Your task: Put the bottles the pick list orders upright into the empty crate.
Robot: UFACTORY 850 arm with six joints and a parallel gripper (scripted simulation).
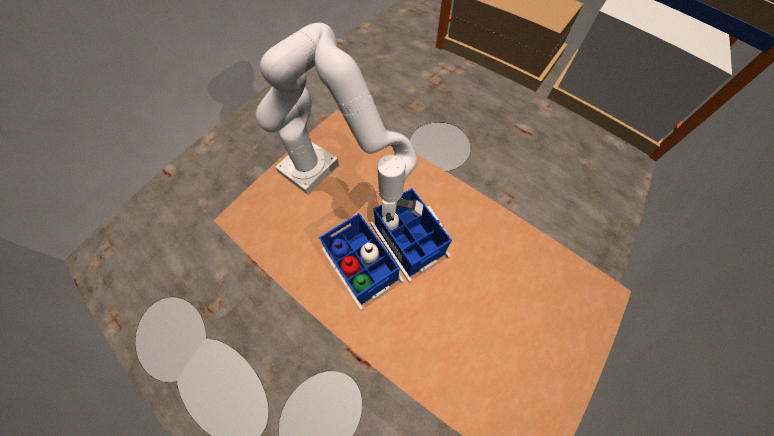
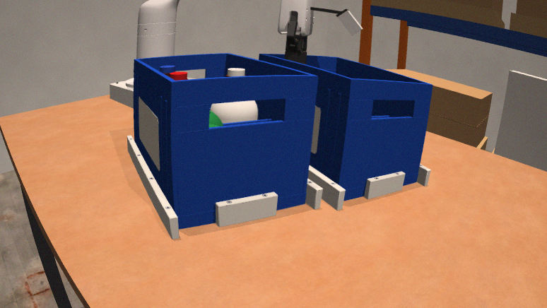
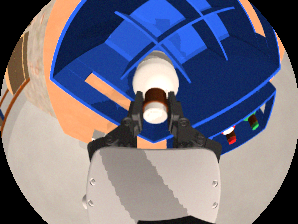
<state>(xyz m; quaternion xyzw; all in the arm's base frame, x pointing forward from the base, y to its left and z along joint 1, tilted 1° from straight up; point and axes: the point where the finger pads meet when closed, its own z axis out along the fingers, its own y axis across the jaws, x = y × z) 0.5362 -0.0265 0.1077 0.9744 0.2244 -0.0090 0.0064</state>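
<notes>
Now: hand 90 mm past the blue-label bottle, 220 mm to the left of it and 80 mm above it. The rest, counted from my hand: white-label bottle 10 mm ahead, 160 mm to the right, 80 mm below; pick list 130 mm ahead, 150 mm to the left, 170 mm below; red bottle 20 mm behind, 250 mm to the right, 80 mm below.
</notes>
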